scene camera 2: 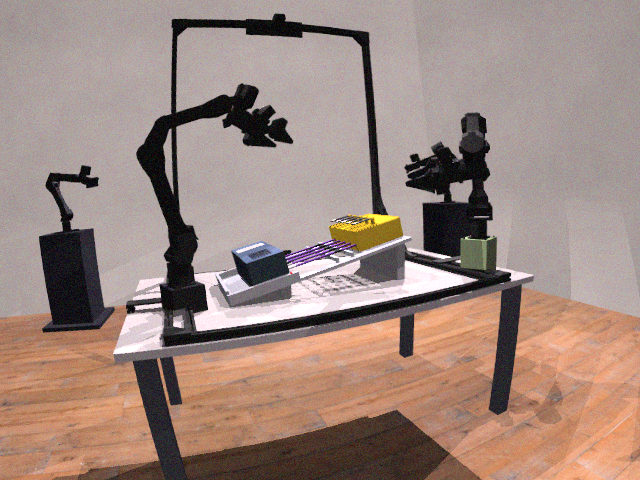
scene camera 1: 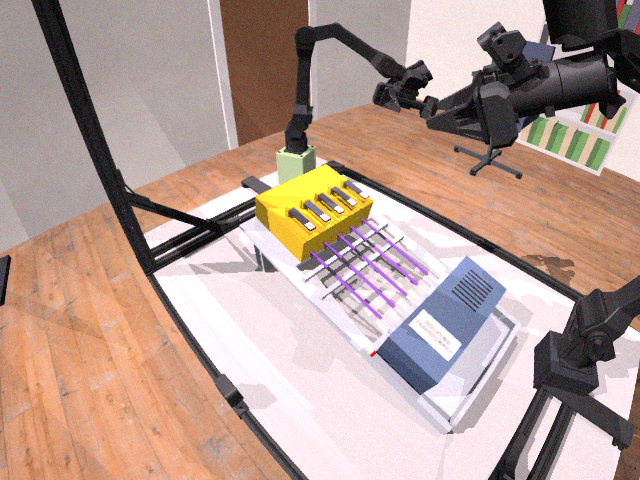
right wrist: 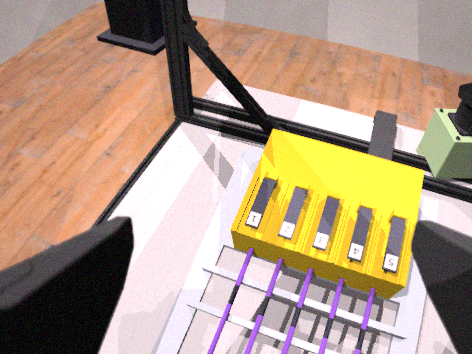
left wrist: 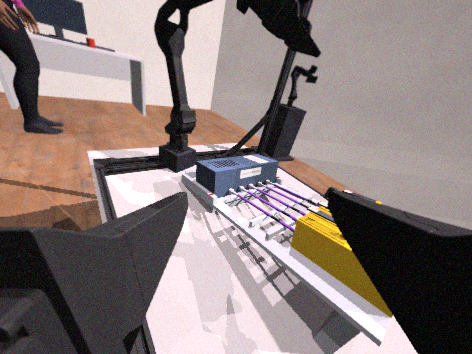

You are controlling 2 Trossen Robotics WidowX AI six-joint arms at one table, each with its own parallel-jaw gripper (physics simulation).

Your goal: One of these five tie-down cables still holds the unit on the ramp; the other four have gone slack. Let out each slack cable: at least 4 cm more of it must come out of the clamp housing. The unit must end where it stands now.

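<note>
The blue unit (scene camera 1: 439, 302) (scene camera 2: 263, 264) (left wrist: 212, 179) sits low on the white ramp (scene camera 1: 356, 338) (left wrist: 285, 257). The yellow clamp housing (scene camera 1: 320, 180) (scene camera 2: 385, 227) (left wrist: 320, 240) (right wrist: 340, 155) stands at the upper end, with dark levers labelled 1 to 5; lever 1 (right wrist: 264, 197) is leftmost in the right wrist view. Purple cables with dark bands, such as the leftmost cable (scene camera 1: 356, 294) (right wrist: 245, 265), run from housing to unit; slackness is not clear. My left gripper (scene camera 1: 413, 105) (scene camera 2: 408, 175) (left wrist: 257, 198) is open, away from the housing. My right gripper (scene camera 1: 467, 131) (scene camera 2: 282, 143) (right wrist: 275, 233) is open, high above the ramp.
White crossbars lie under the cables. A red mark (scene camera 1: 373, 353) is beside the unit's lower left corner in scene camera 1. A black frame (scene camera 1: 186, 325) (scene camera 2: 310, 322) borders the table, with an upright post (scene camera 1: 98, 144) (scene camera 2: 369, 103). A green block (scene camera 1: 295, 166) (scene camera 2: 478, 253) carries the left arm.
</note>
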